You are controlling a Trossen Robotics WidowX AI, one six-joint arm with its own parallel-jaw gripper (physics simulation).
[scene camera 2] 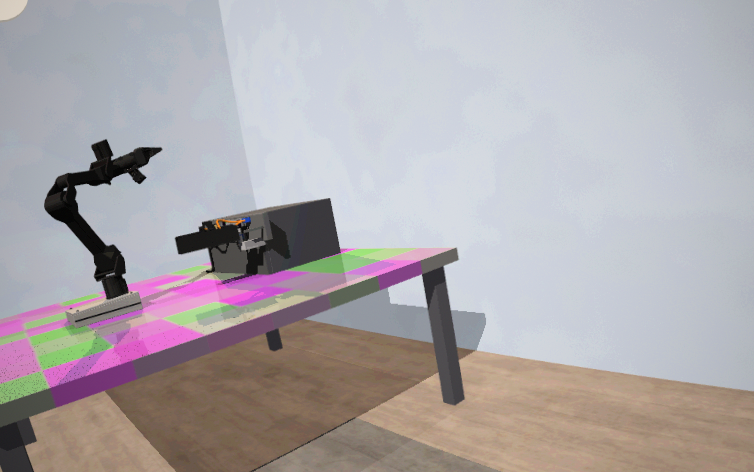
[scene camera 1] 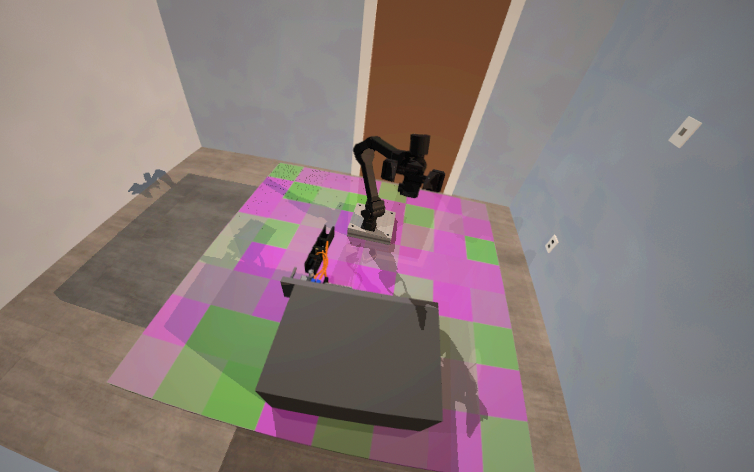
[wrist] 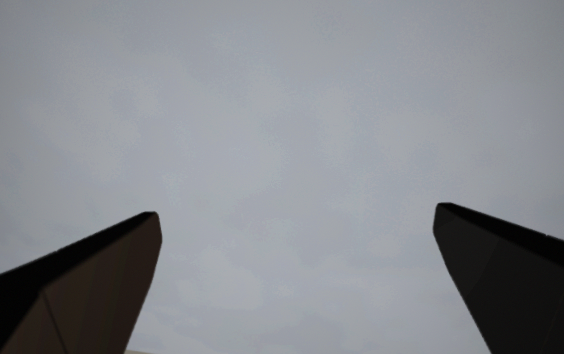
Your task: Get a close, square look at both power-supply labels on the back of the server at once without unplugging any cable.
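Pixels of known places: gripper, fingertip midpoint: [scene camera 2: 159,149] [scene camera 1: 407,184] [wrist: 298,222]; arm's base at its link origin: [scene camera 2: 117,295] [scene camera 1: 368,225].
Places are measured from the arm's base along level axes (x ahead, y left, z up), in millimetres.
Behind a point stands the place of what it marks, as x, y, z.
The server, a large dark grey box [scene camera 1: 356,356] @(649, 84, 159) [scene camera 2: 304,236] @(639, -136, 46), sits on the checkered table with its back towards the arm. A black cable-management arm [scene camera 1: 317,254] @(343, -124, 142) [scene camera 2: 203,239] @(271, -150, 118) sticks out from one side of its back, with orange cables [scene camera 1: 325,258] @(335, -99, 120) [scene camera 2: 229,223] along it and blue connectors [scene camera 1: 316,281] @(453, -89, 151) [scene camera 2: 247,220] @(452, -106, 143) at the server end. My gripper [scene camera 1: 412,174] @(274, 116, 444) [scene camera 2: 154,150] @(274, 116, 444) [wrist: 298,222] @(274, 116, 444) is open and empty, high above the table and apart from the server, tilted slightly upward. The wrist view looks between the fingers at a blue-grey wall. The power-supply labels cannot be made out in any view.
The arm's pale base plate [scene camera 1: 371,237] @(49, 25, -23) [scene camera 2: 108,311] @(-52, -92, -26) stands on the table [scene camera 1: 489,283] @(145, 586, -48) [scene camera 2: 356,292] @(459, -642, -71) behind the server's back. The cable-management arm juts into the space between base and server, nearer one side. A brown door [scene camera 1: 434,66] and walls stand beyond the table.
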